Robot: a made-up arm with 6 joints. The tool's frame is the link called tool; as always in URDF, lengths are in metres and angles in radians. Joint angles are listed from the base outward.
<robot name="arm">
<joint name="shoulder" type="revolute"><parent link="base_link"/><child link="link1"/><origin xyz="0.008 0.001 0.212"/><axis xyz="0 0 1"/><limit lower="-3.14" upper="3.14"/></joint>
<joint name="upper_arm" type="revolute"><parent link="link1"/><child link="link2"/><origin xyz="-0.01 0.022 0.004" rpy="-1.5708 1.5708 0"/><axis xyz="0 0 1"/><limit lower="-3.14" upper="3.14"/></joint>
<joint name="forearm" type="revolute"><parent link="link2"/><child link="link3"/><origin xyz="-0.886 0.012 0.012" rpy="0 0 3.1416"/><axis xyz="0 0 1"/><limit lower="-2.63" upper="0.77"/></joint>
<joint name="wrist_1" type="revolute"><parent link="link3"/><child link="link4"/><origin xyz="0.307 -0.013 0" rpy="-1.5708 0 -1.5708"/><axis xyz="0 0 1"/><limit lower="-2.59" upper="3.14"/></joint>
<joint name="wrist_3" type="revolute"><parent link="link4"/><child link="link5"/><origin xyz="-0.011 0.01 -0.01" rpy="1.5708 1.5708 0"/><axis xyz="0 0 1"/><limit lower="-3.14" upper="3.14"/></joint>
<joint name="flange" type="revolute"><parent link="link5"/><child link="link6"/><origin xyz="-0.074 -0.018 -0.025" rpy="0 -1.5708 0"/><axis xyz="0 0 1"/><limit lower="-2.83" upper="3.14"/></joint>
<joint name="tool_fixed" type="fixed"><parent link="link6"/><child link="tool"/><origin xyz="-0.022 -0.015 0.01" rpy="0 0 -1.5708"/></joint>
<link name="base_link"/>
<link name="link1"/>
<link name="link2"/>
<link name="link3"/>
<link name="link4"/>
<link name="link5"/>
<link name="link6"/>
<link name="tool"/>
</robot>
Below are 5 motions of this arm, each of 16 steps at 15 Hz.
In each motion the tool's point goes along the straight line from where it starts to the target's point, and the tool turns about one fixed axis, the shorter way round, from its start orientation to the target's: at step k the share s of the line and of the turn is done. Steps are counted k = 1, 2, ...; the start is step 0. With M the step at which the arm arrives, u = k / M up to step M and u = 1 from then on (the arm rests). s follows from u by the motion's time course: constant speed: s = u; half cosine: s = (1 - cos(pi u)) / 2; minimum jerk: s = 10 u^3 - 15 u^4 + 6 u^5.
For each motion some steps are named. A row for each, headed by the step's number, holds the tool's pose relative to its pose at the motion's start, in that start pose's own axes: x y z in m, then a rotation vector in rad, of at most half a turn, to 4 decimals.
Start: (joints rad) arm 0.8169 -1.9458 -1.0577 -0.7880 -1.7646 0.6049
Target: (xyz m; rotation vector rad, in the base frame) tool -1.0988 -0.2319 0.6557 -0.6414 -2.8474 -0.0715
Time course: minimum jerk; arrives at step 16
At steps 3, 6, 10, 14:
3: -0.0234 0.0535 0.0198 0.0792 0.0244 0.0581
6: -0.1318 0.3021 0.1119 0.4467 0.1379 0.3280
10: -0.3472 0.7956 0.2946 1.1764 0.3633 0.8638
14: -0.4713 1.0800 0.4000 1.5970 0.4932 1.1727

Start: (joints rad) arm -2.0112 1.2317 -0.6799 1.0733 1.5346 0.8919
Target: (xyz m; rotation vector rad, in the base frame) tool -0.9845 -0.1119 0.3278 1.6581 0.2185 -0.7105
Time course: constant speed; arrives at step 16
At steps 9, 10, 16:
9: 0.0760 -0.3304 -0.5394 0.1365 -0.5562 -0.1316
10: 0.0844 -0.3671 -0.5994 0.1517 -0.6180 -0.1463
16: 0.1350 -0.5874 -0.9590 0.2427 -0.9888 -0.2340

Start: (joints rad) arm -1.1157 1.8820 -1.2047 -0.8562 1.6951 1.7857
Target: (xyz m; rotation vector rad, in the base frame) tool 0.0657 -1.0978 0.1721 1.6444 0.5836 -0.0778
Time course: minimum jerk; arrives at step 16
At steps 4, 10, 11, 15, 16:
4: -0.0268 0.0123 0.0275 -0.0639 0.0675 -0.0344
10: -0.1878 0.0862 0.1923 -0.4475 0.4728 -0.2408
11: -0.2124 0.0975 0.2175 -0.5063 0.5349 -0.2724
15: -0.2585 0.1186 0.2647 -0.6160 0.6509 -0.3315
16: -0.2591 0.1189 0.2653 -0.6174 0.6523 -0.3323

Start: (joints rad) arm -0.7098 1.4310 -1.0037 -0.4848 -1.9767 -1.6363
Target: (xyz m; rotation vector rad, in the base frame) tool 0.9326 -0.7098 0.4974 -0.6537 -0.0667 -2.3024
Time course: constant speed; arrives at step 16
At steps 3, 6, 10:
3: -0.0323 -0.0210 -0.0427 -0.2973 -0.0043 0.1097
6: -0.0646 -0.0421 -0.0854 -0.5945 -0.0085 0.2195
10: -0.1076 -0.0701 -0.1424 -0.9908 -0.0142 0.3658

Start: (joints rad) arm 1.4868 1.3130 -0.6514 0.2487 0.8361 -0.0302
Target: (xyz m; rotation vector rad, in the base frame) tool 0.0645 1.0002 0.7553 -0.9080 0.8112 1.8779
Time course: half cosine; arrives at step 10
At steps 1, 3, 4, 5, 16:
1: -0.0025 0.0015 -0.0025 -0.0069 -0.0103 0.0037
3: -0.0210 0.0124 -0.0213 -0.0577 -0.0864 0.0308
4: -0.0353 0.0208 -0.0357 -0.0968 -0.1448 0.0516
5: -0.0510 0.0301 -0.0517 -0.1400 -0.2096 0.0746
16: -0.1021 0.0601 -0.1033 -0.2801 -0.4192 0.1492

